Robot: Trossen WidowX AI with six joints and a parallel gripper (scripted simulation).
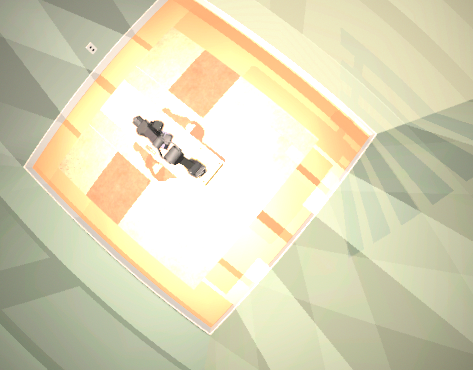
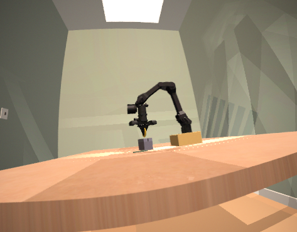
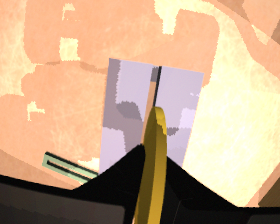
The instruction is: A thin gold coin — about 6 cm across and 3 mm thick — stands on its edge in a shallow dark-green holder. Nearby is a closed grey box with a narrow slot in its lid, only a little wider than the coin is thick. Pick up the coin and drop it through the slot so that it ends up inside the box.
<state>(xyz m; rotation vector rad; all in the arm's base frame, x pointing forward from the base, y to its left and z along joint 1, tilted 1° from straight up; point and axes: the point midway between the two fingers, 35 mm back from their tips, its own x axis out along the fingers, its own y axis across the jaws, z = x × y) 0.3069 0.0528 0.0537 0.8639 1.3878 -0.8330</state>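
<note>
My gripper tip is now 2 cm below the gold coin.
</note>
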